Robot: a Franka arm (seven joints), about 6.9 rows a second.
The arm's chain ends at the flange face. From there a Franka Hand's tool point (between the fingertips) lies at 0.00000 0.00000 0.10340 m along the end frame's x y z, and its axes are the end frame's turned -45 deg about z.
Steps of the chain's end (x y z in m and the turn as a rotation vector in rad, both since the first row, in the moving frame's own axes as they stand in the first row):
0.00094, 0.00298, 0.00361, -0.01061, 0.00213, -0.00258
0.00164, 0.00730, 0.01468, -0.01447, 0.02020, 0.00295
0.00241, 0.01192, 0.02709, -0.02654, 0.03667, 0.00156
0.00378, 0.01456, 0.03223, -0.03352, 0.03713, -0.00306
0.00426, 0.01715, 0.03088, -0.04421, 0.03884, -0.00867
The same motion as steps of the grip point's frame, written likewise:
-0.00206, 0.00370, 0.00360, -0.00901, -0.00600, -0.00258
-0.00359, 0.00886, 0.01465, -0.02452, 0.00405, 0.00295
-0.00599, 0.01475, 0.02698, -0.04470, 0.00716, 0.00156
-0.00735, 0.01813, 0.03210, -0.04996, 0.00255, -0.00306
-0.00948, 0.02121, 0.03070, -0.05873, -0.00380, -0.00867

